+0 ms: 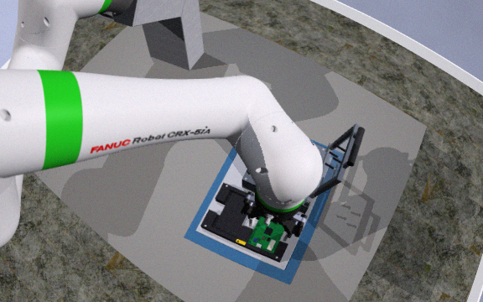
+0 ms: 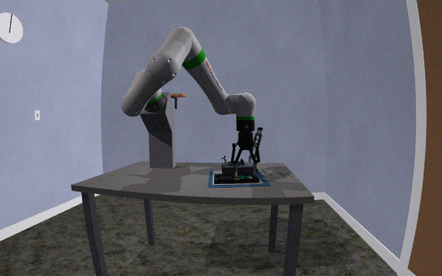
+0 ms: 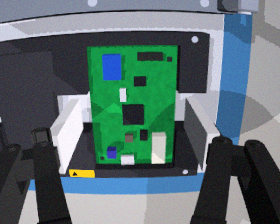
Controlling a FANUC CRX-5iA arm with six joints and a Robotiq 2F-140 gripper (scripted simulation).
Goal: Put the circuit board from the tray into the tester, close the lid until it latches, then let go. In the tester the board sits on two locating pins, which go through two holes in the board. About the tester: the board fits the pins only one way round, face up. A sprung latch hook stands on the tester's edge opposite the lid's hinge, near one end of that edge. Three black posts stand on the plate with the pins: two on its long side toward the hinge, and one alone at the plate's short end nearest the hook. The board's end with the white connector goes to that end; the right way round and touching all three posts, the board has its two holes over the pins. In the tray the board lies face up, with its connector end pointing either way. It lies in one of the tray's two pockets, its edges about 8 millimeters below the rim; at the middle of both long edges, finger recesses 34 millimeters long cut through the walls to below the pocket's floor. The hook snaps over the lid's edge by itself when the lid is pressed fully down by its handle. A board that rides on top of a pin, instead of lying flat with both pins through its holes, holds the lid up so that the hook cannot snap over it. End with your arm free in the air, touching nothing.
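My hand is 3 cm above the green circuit board. The rest, counted from my hand: black latch hook: 14 cm behind, 20 cm to the left, 4 cm above; lid: 5 cm ahead, 18 cm to the left, 13 cm above.
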